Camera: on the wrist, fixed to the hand. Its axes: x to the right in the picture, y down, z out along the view.
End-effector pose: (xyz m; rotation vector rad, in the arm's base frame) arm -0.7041 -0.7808 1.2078 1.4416 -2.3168 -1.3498
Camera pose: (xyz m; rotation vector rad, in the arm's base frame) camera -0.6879 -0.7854 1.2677 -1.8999 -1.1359 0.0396
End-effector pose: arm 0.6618 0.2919 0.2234 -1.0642 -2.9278 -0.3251
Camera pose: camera 0.6989 0.2895 0.2733 -2.8016 1.0253 -0.0651
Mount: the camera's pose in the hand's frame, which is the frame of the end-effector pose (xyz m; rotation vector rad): -0.0261 0.0314 -0.0470 -0.1054 -0.0458 3.1386
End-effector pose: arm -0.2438 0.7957 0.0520 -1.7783 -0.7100 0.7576
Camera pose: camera -0.2204 0.7395 0.0391 0.8010 -1.8741 -1.3400
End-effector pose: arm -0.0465 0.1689 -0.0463 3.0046 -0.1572 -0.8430
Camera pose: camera -0.0471 0.1398 0.0087 -0.1434 -2.5257 -0.0194
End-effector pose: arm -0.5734 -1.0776 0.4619 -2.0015 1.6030 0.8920
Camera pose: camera -0.5968 -1.0989 0.5155 -1.4963 -1.8417 -0.6298
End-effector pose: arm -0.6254 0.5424 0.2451 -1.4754 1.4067 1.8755
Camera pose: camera -0.6154 0.4957 0.2851 -1.1292 -1.1208 -0.4707
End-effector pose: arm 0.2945 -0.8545 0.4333 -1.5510 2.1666 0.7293
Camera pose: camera 0.2729 -0.8553 0.4917 -2.0707 -1.4578 -0.6001
